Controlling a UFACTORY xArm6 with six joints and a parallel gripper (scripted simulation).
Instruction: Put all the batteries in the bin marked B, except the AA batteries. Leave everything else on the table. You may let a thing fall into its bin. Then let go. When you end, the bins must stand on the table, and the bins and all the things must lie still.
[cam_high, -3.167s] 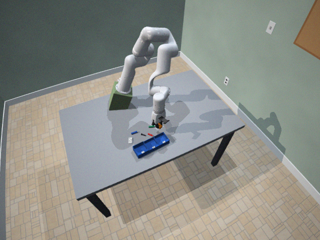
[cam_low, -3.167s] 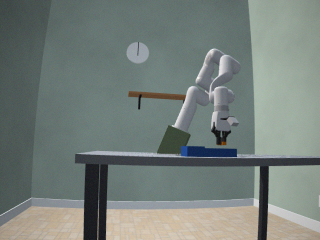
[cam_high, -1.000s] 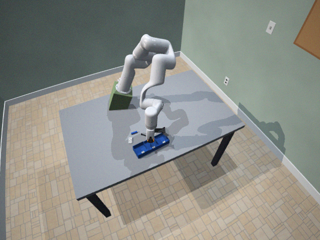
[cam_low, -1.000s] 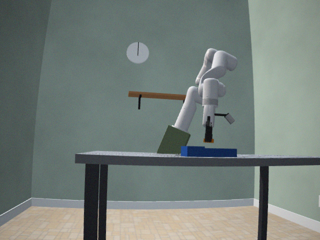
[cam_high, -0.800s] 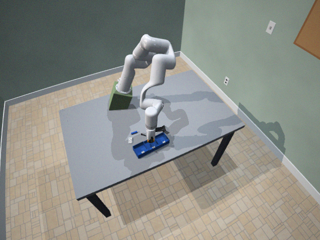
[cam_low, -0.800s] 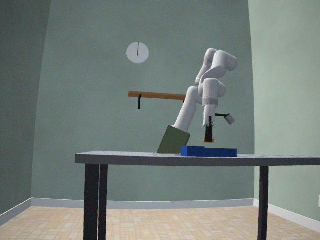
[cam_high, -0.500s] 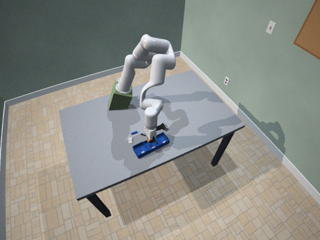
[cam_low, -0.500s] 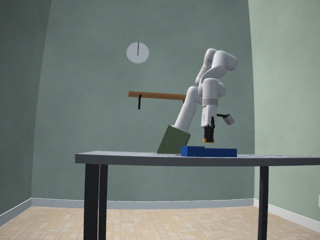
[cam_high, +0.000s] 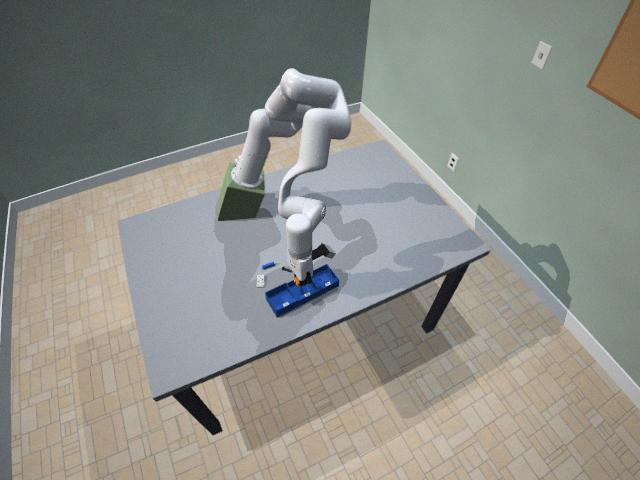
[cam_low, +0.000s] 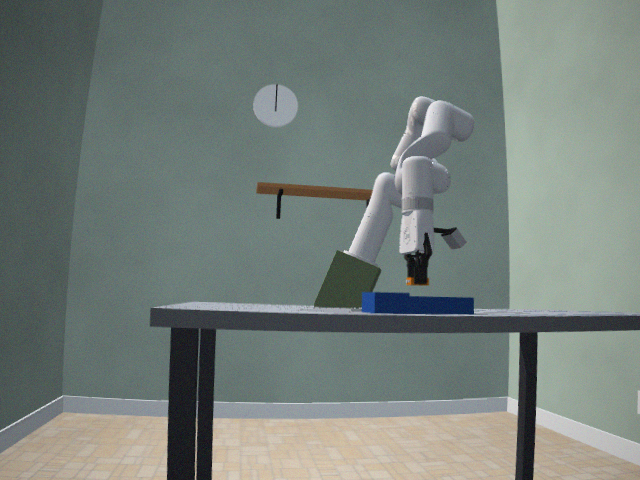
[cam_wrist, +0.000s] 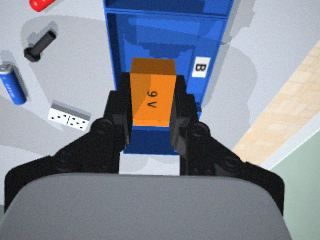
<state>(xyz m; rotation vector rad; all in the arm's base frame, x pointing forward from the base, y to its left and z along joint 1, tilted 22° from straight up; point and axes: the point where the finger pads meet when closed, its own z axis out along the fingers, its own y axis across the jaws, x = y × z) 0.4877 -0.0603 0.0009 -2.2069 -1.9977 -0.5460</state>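
The bin lies 1 cm ahead of my hand and 7 cm below it. Round my hand: red battery 8 cm behind, 5 cm to the left, 8 cm below; orange 9 V battery 1 cm to the right, 1 cm below; black bolt 11 cm behind, 8 cm below.
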